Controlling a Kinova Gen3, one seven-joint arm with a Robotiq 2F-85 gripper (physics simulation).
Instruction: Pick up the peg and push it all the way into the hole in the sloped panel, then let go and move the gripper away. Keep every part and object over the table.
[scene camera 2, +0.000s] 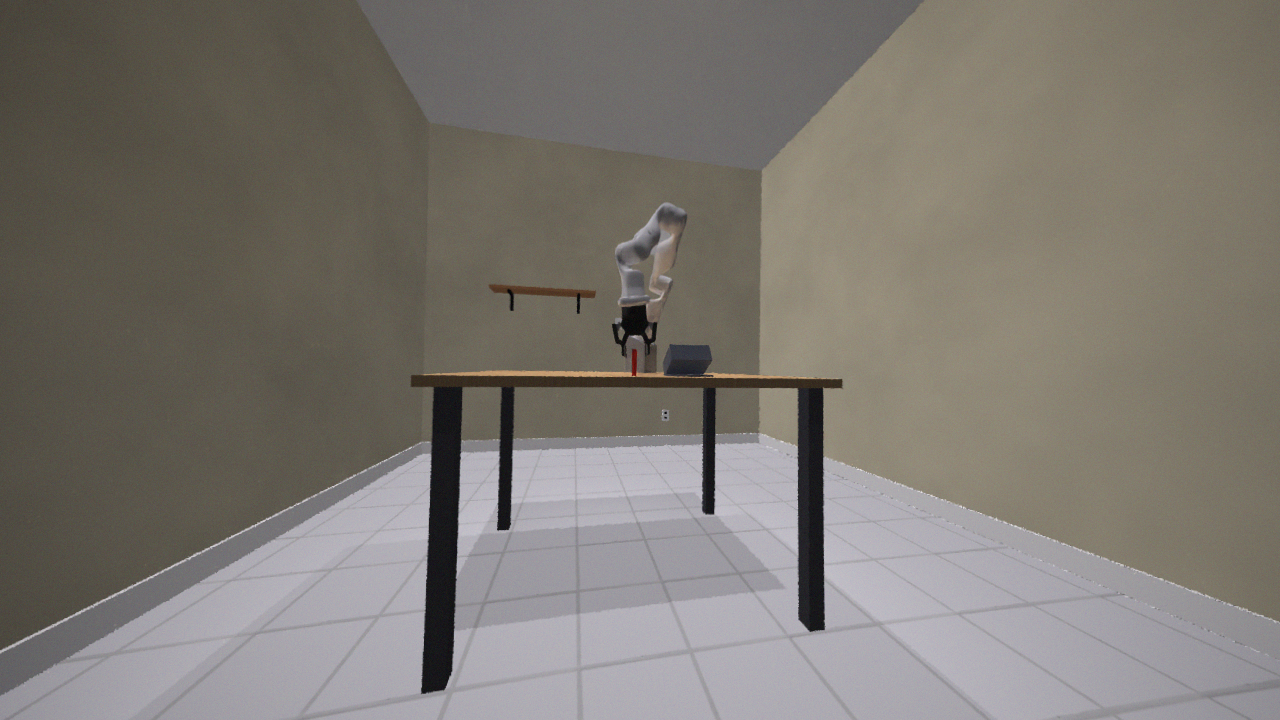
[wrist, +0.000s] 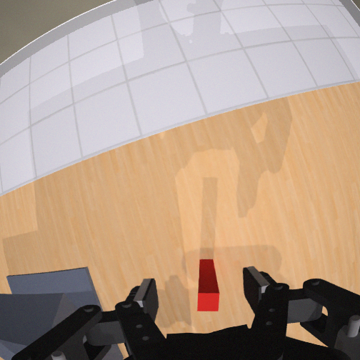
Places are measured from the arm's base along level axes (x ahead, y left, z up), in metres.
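Pixels of known places: gripper, fingertip midpoint: (scene camera 2: 636, 357); arm's base at its link origin: (scene camera 2: 641, 339).
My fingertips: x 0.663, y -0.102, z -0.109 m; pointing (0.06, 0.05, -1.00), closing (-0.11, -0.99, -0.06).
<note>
For each thing: its top centre in the pictures, then the offset to it from my fingertips.
- red square peg at its top centre: (scene camera 2: 634, 349) dy -0.004, dx -0.002, dz +0.024 m
- dark blue-grey block with the sloped panel, top centre: (scene camera 2: 687, 345) dy +0.172, dx -0.053, dz +0.044 m
The red square peg (scene camera 2: 634, 362) (wrist: 208, 282) stands upright on the table (scene camera 2: 519, 380) (wrist: 310, 175). My gripper (scene camera 2: 635, 351) (wrist: 199, 286) points down and is open. In the wrist view the peg's top shows in the gap between the two fingers, a little nearer the right one, with space on both sides. In the scene view the fingertips are near the height of the peg's top. The dark blue-grey block with the sloped panel (scene camera 2: 687, 360) (wrist: 30, 315) stands to the right of the peg in the scene view, and at the lower left in the wrist view. Its hole does not show.
The table's edge crosses the wrist view beyond the peg, with the tiled floor (wrist: 160, 90) past it. A wooden wall shelf (scene camera 2: 542, 291) hangs on the back wall, left of the arm. Shadows of the arm and peg lie on the table.
</note>
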